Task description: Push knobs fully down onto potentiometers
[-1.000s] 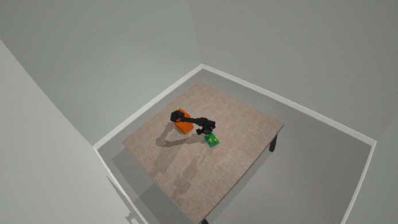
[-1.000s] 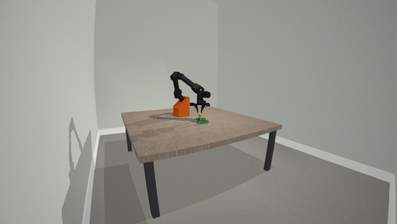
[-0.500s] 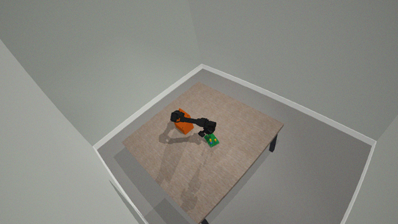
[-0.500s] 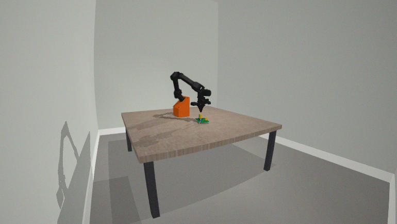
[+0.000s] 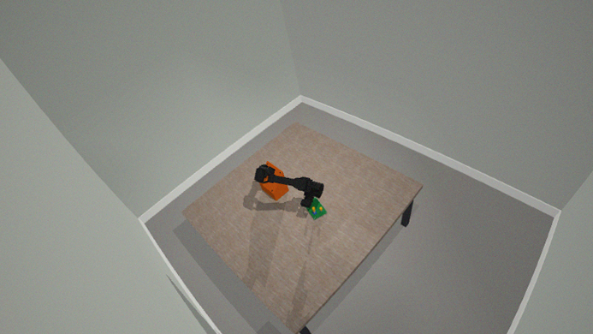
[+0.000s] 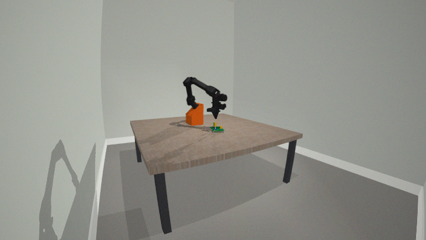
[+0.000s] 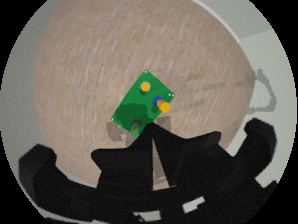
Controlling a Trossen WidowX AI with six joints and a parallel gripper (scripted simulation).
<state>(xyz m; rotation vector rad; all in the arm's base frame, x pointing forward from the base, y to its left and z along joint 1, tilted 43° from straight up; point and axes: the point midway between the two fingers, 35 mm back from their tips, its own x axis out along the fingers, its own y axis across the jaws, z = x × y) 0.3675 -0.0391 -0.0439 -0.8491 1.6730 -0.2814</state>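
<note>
My gripper tip is 40 mm above the knob, 30 mm short of it and 20 mm to the left of it.
</note>
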